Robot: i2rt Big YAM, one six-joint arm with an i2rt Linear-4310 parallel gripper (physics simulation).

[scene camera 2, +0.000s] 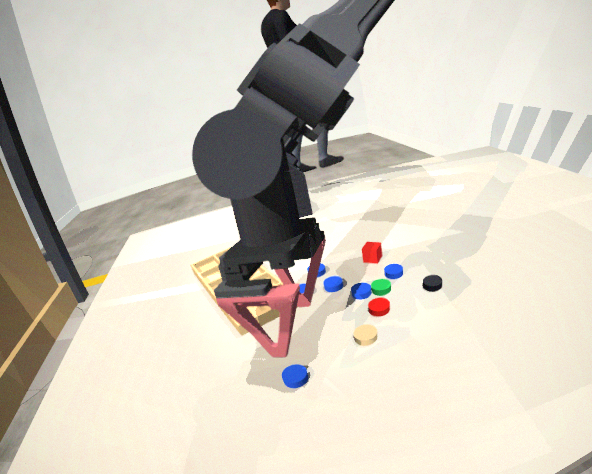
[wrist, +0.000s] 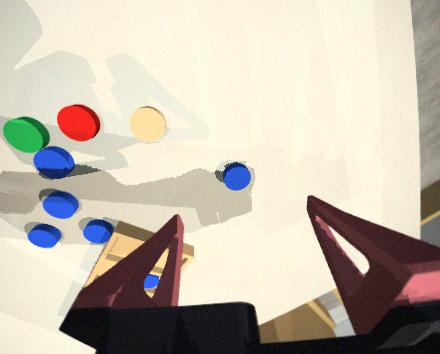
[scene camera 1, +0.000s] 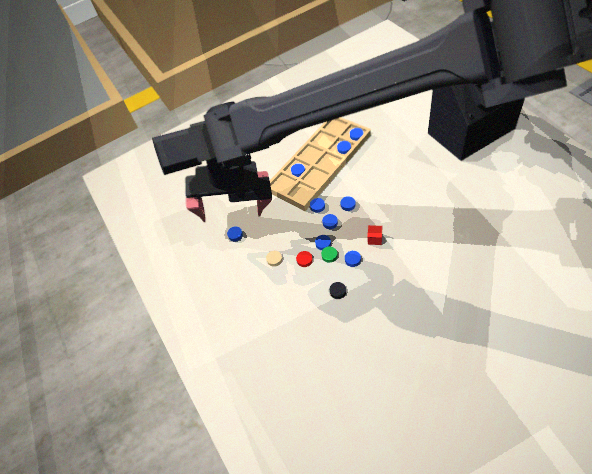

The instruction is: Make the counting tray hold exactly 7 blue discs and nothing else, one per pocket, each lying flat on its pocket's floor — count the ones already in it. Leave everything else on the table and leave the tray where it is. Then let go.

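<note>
The wooden tray (scene camera 1: 291, 200) (scene camera 2: 265, 319) (wrist: 134, 232) lies flat. In scene camera 1, three blue discs show in separate pockets: one disc (scene camera 1: 356, 133) at the far corner, another disc (scene camera 1: 343, 146) beside it, and a third disc (scene camera 1: 297, 169) (wrist: 151, 281) nearer the near end. The arm passes over the tray's far end. A lone blue disc (scene camera 1: 235, 233) (scene camera 2: 295, 376) (wrist: 237, 176) lies on the table. My gripper (scene camera 1: 232, 217) (scene camera 2: 292, 330) (wrist: 242, 211) is wide open and empty, above the table near that disc. Several other blue discs lie loose, including one (scene camera 1: 317, 204) (wrist: 98, 231) close by the tray's near end.
A tan disc (scene camera 1: 274, 258) (scene camera 2: 365, 334) (wrist: 148, 124), a red disc (scene camera 1: 304, 258) (scene camera 2: 379, 306) (wrist: 78, 122), a green disc (scene camera 1: 329, 254) (scene camera 2: 381, 287) (wrist: 26, 134), a black disc (scene camera 1: 337, 290) (scene camera 2: 432, 283) and a red cube (scene camera 1: 375, 235) (scene camera 2: 372, 252) are on the table.
</note>
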